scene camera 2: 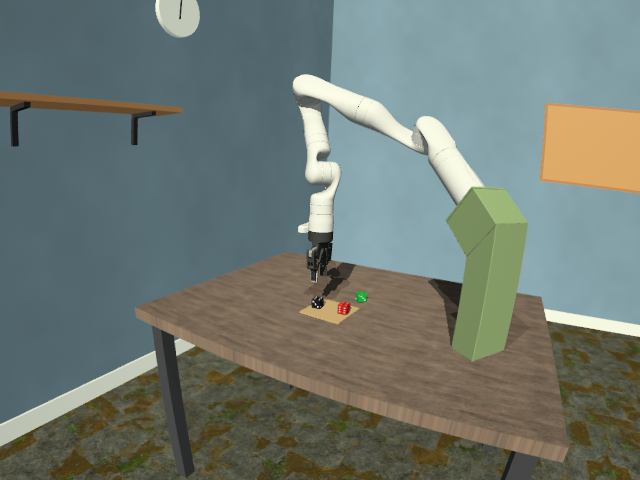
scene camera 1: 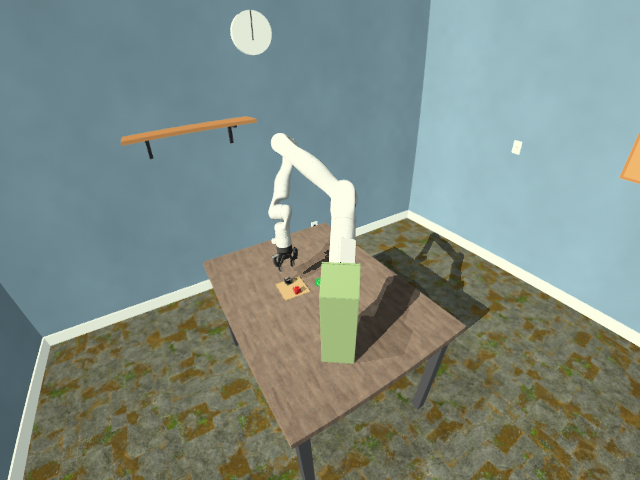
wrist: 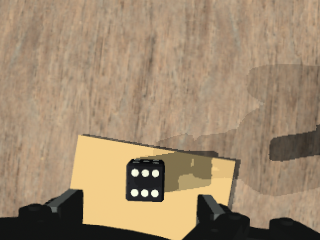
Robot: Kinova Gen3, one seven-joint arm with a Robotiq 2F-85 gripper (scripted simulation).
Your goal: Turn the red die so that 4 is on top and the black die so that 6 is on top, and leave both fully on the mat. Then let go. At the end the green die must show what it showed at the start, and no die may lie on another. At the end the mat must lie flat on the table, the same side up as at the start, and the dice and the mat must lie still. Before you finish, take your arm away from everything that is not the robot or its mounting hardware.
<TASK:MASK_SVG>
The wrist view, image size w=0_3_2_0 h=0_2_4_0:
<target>my gripper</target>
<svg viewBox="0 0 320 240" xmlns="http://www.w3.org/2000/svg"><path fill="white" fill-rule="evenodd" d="M182 239L320 240L320 233L287 217L271 219L269 221L269 229L251 227L249 217L232 212L226 205L217 203L212 195L198 194L196 226ZM0 217L0 240L171 240L134 230L83 224L84 193L82 189L68 189L59 197L52 198L43 205L34 203L19 208L18 217Z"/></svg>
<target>tan mat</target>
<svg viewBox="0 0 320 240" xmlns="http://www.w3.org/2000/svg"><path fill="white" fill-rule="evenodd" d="M78 136L70 188L82 189L84 191L83 224L131 229L171 240L182 240L196 226L198 194L212 195L216 202L228 205L235 161L84 135ZM131 159L156 159L164 161L165 184L164 200L162 202L138 202L125 199L126 165Z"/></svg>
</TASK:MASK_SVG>
